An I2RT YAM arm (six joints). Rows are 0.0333 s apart.
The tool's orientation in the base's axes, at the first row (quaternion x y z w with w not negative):
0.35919, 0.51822, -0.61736, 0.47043
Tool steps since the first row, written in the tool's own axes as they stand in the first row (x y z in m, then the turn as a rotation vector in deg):
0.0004, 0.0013, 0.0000, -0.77, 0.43, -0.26
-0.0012, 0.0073, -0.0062, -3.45, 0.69, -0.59
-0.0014, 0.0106, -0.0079, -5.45, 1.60, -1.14
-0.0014, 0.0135, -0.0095, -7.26, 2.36, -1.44
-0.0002, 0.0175, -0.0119, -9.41, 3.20, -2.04
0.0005, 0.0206, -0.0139, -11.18, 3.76, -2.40
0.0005, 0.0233, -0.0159, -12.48, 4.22, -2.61
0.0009, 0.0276, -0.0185, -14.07, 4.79, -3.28
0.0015, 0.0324, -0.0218, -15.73, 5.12, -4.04
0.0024, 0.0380, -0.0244, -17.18, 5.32, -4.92
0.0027, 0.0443, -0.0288, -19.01, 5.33, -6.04
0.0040, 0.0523, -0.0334, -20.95, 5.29, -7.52
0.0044, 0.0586, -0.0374, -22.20, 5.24, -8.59
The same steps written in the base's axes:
0.0011, -0.0001, -0.0008, 0.63, 0.41, 0.53
0.0070, 0.0062, -0.0024, 1.66, 1.28, 2.88
0.0102, 0.0078, -0.0035, 3.11, 2.22, 4.36
0.0129, 0.0093, -0.0047, 4.36, 2.87, 5.75
0.0162, 0.0113, -0.0075, 5.78, 3.89, 7.38
0.0189, 0.0131, -0.0095, 6.82, 4.60, 8.78
0.0214, 0.0150, -0.0108, 7.64, 5.07, 9.81
0.0252, 0.0173, -0.0130, 8.63, 6.04, 10.98
0.0295, 0.0203, -0.0156, 9.41, 7.13, 12.27
0.0344, 0.0226, -0.0187, 10.00, 8.29, 13.38
0.0401, 0.0267, -0.0218, 10.50, 9.76, 14.85
0.0472, 0.0308, -0.0264, 10.98, 11.62, 16.37
0.0529, 0.0345, -0.0295, 11.26, 12.92, 17.33

